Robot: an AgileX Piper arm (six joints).
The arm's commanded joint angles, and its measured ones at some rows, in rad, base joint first. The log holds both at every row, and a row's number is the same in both.
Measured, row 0:
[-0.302, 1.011, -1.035, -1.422, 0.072, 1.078]
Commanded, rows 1 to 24:
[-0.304, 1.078, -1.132, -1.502, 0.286, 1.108]
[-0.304, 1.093, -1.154, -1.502, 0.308, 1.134]
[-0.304, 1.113, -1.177, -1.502, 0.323, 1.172]
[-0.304, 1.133, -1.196, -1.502, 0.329, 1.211]
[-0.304, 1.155, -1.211, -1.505, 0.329, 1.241]
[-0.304, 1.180, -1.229, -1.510, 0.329, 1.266]
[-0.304, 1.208, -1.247, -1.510, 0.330, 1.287]
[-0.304, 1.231, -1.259, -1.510, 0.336, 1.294]
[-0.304, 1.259, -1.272, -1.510, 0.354, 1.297]
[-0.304, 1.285, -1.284, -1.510, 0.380, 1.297]
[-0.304, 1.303, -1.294, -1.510, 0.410, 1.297]
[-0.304, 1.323, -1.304, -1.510, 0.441, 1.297]
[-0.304, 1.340, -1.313, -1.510, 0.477, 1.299]
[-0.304, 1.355, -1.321, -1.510, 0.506, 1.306]
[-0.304, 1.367, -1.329, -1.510, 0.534, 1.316]
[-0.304, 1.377, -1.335, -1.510, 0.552, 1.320]
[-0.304, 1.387, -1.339, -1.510, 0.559, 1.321]
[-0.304, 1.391, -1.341, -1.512, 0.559, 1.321]
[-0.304, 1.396, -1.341, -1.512, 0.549, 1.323]
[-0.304, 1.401, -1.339, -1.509, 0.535, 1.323]
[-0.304, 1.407, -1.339, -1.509, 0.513, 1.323]
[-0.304, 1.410, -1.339, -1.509, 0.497, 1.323]
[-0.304, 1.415, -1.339, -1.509, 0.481, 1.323]
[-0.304, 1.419, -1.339, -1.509, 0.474, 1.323]
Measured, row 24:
[-0.304, 1.412, -1.326, -1.462, 0.516, 1.318]
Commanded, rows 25 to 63:
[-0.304, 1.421, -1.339, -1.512, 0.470, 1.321]
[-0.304, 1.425, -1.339, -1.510, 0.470, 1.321]
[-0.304, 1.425, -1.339, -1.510, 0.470, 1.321]
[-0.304, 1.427, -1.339, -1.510, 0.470, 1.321]
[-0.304, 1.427, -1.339, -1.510, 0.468, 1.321]
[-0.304, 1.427, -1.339, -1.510, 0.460, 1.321]
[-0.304, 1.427, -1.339, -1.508, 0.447, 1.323]
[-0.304, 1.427, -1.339, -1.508, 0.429, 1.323]
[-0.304, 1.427, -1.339, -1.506, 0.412, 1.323]
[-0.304, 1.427, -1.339, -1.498, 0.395, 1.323]
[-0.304, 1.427, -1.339, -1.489, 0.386, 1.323]
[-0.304, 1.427, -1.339, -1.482, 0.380, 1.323]
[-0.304, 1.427, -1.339, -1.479, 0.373, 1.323]
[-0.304, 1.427, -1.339, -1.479, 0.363, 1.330]
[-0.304, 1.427, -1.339, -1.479, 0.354, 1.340]
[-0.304, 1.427, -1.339, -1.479, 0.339, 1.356]
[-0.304, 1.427, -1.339, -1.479, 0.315, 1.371]
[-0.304, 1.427, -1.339, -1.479, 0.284, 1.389]
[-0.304, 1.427, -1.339, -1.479, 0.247, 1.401]
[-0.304, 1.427, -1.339, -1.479, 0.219, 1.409]
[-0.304, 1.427, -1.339, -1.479, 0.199, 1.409]
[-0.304, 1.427, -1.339, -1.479, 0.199, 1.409]
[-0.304, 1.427, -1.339, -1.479, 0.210, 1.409]
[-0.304, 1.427, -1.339, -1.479, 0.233, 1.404]
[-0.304, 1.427, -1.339, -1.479, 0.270, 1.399]
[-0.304, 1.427, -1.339, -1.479, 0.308, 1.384]
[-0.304, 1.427, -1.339, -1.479, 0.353, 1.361]
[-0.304, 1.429, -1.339, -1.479, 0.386, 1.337]
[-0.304, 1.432, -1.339, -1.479, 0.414, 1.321]
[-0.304, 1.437, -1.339, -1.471, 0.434, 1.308]
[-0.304, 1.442, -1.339, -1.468, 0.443, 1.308]
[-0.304, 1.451, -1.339, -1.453, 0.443, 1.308]
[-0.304, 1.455, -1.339, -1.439, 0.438, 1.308]
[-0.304, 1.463, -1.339, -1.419, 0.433, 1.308]
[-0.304, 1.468, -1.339, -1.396, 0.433, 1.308]
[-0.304, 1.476, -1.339, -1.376, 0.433, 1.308]
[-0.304, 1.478, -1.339, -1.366, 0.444, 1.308]
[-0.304, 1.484, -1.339, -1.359, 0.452, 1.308]
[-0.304, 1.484, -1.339, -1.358, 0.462, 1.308]
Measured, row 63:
[-0.304, 1.484, -1.326, -1.353, 0.428, 1.317]
